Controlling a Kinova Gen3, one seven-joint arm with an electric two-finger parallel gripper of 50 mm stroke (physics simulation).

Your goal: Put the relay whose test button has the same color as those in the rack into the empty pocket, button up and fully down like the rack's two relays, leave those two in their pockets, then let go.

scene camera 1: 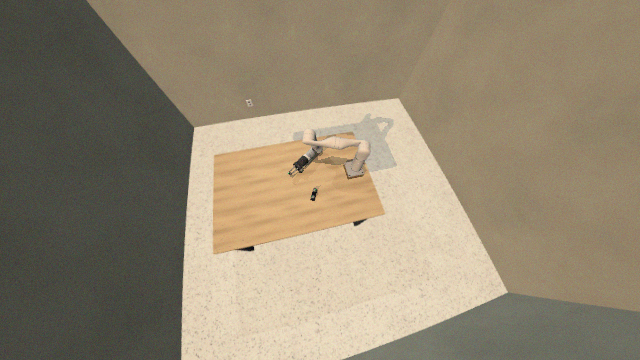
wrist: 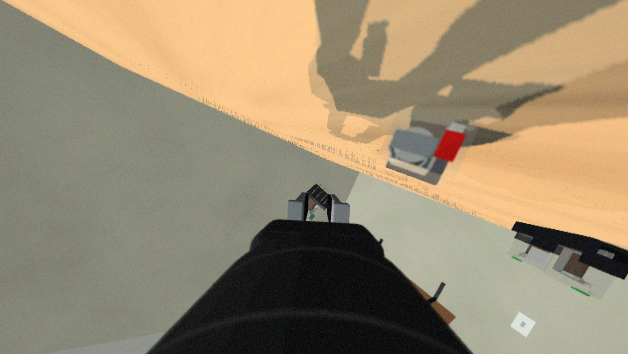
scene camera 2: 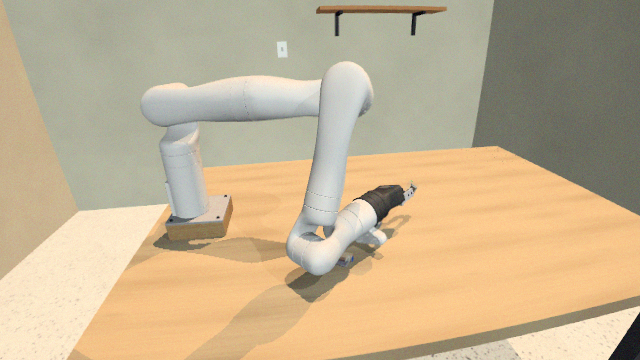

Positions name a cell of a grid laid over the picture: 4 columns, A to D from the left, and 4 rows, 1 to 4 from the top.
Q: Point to a red-button relay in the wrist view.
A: C2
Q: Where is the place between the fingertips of the gripper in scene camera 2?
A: C3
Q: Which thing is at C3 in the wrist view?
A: The gripper.
